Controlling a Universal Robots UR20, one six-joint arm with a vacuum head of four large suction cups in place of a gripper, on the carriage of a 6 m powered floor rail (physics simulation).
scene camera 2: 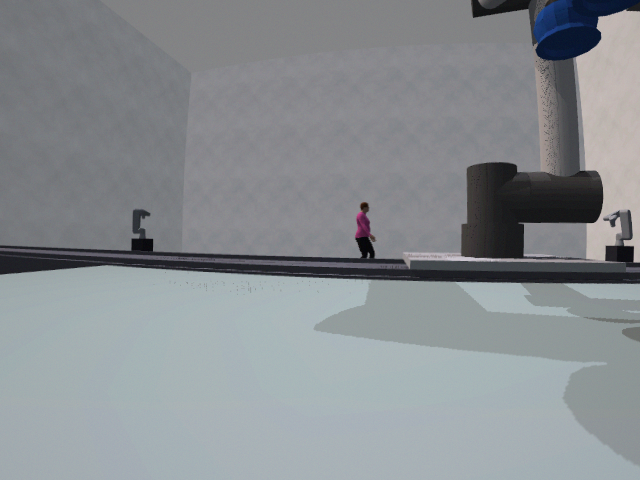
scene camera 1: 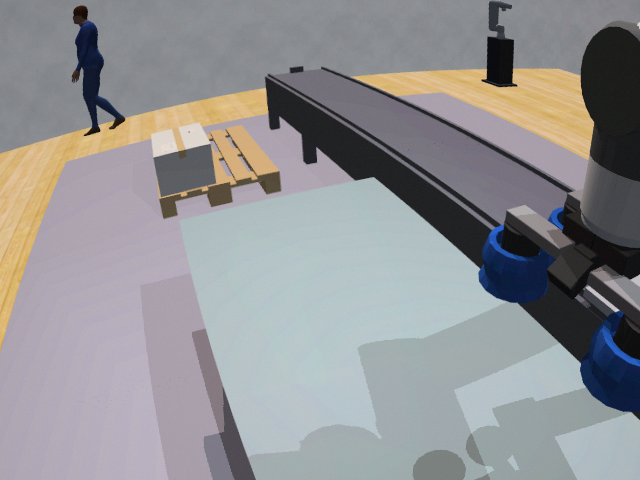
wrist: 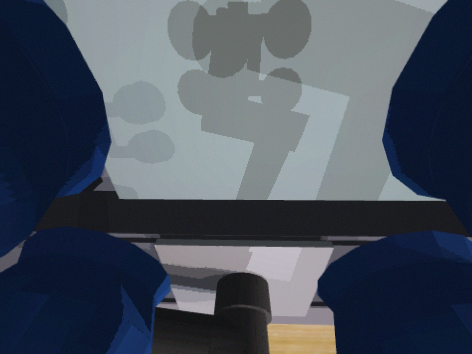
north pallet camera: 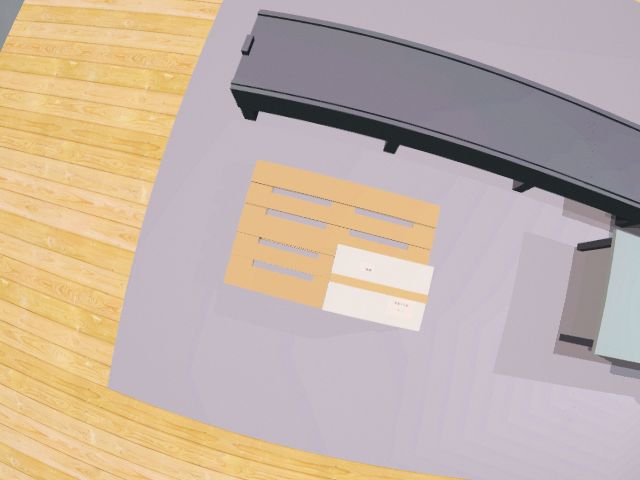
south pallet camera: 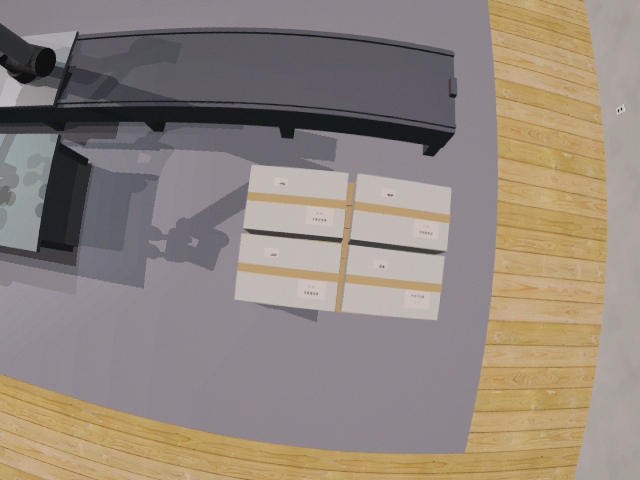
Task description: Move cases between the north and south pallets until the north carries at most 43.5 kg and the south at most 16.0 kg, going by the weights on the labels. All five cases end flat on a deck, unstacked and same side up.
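Pixels of known places: hand, tool point: [scene camera 1: 593, 307] [wrist: 243, 215]; arm's base, link origin: [scene camera 2: 491, 256] [wrist: 242, 287].
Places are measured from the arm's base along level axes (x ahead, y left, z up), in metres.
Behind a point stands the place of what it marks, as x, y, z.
Note:
My vacuum head [scene camera 1: 568, 279] [wrist: 240, 150] is open, with no case on its blue cups; it hangs above the pale table, and part of it shows in scene camera 2 [scene camera 2: 567, 31] {0.825, -0.124, 0.399}. The north pallet [scene camera 1: 253, 149] {0.654, -2.996, -0.426} [north pallet camera: 279, 289] {1.351, -3.347, -0.425} bears one white-topped case [scene camera 1: 186, 173] {1.194, -2.514, -0.309} [north pallet camera: 351, 294] {1.271, -2.938, -0.151} with a tan tape strip, flat at a corner. The south pallet [south pallet camera: 347, 219] {0.834, 2.421, -0.425} bears several cases in two rows: two near the rail [south pallet camera: 268, 217] {0.911, 1.973, -0.167} [south pallet camera: 385, 224] {0.883, 2.619, -0.130} and two farther from it [south pallet camera: 268, 286] {1.290, 2.021, -0.148} [south pallet camera: 385, 299] {1.292, 2.669, -0.171}. They lie flat, unstacked, labels up. The label print is too small to read.
The pale table [scene camera 1: 310, 258] {0.937, -0.907, -0.040} [scene camera 2: 206, 361] {1.086, -0.559, -0.040} [north pallet camera: 625, 310] {0.990, -1.178, -0.039} [south pallet camera: 20, 227] {1.158, 0.261, -0.040} [wrist: 200, 170] {0.619, 0.135, -0.040} stands between the pallets. The dark rail [scene camera 1: 387, 118] [north pallet camera: 413, 77] [south pallet camera: 310, 77] runs alongside, bearing the arm's carriage [scene camera 2: 516, 265] {0.300, -0.016, -0.012} [wrist: 280, 260] {0.214, -0.155, 0.000}. A person in blue [scene camera 1: 90, 56] and one in pink [scene camera 2: 364, 224] are in the background.

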